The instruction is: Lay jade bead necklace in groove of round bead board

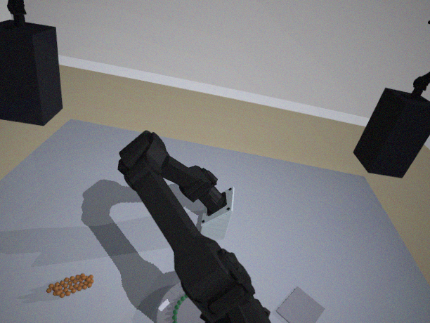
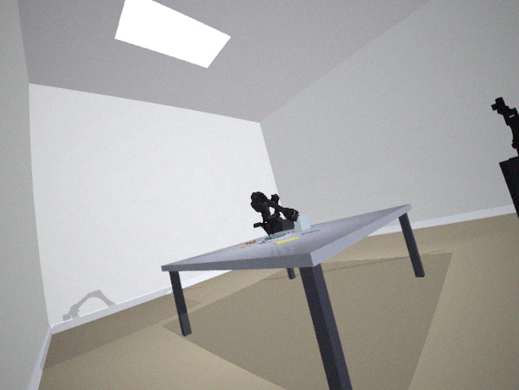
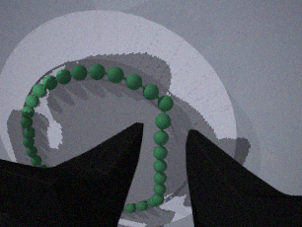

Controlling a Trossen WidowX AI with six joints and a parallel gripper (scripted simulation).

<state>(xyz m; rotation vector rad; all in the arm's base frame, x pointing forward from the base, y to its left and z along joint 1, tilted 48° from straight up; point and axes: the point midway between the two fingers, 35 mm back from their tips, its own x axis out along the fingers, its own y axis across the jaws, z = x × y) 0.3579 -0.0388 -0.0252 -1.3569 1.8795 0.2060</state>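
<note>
My gripper tip is 60 mm past the round bead board, 20 mm above it and 10 mm to the left of it. Also, from my gripper tip: yellow strip (210 mm to the left, 140 mm ahead, 30 mm below); flat grey square (220 mm to the left, 100 mm behind, 30 mm below).
</note>
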